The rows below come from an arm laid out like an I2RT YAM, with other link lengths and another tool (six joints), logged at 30 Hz.
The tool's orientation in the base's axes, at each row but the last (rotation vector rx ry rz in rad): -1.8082 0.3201 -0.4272; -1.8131 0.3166 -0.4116; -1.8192 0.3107 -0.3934; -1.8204 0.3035 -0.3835; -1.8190 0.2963 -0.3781; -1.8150 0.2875 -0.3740
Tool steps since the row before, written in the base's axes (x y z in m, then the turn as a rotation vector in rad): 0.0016 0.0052 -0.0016 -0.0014 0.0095 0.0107; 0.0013 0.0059 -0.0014 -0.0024 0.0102 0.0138; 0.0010 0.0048 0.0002 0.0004 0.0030 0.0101; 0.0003 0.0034 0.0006 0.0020 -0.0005 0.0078; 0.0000 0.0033 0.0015 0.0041 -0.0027 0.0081; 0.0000 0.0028 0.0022 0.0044 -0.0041 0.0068
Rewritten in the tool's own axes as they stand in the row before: -0.0010 0.0001 0.0056 -0.0040 -0.0129 0.0050; -0.0015 -0.0003 0.0060 -0.0048 -0.0161 0.0044; -0.0010 -0.0015 0.0046 0.0002 -0.0105 0.0002; -0.0010 -0.0015 0.0029 0.0028 -0.0074 -0.0016; -0.0011 -0.0023 0.0025 0.0056 -0.0071 -0.0028; -0.0008 -0.0029 0.0019 0.0063 -0.0055 -0.0036
